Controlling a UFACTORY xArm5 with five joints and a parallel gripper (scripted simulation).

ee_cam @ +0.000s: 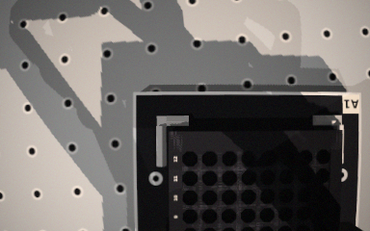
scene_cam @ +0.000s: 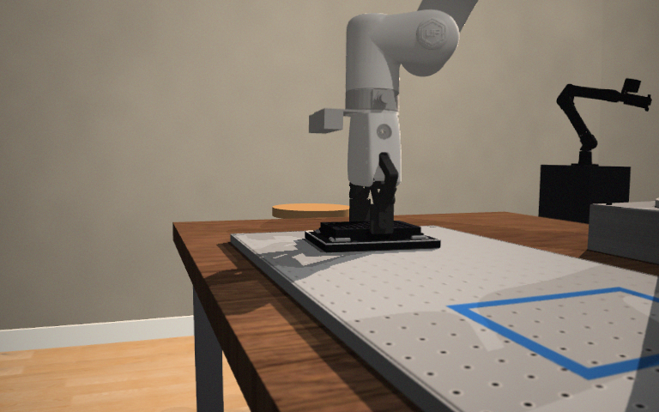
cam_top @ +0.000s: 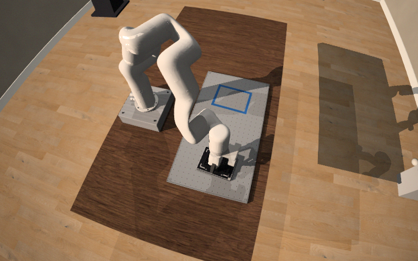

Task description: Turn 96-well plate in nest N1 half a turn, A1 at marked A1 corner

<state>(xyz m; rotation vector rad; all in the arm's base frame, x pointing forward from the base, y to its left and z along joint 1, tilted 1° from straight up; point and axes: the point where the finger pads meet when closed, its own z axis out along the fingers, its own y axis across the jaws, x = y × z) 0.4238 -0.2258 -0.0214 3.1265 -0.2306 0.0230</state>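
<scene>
The black 96-well plate lies 10 mm below my hand. The rest, counted from my hand: black plate nest (20 mm below).
</scene>
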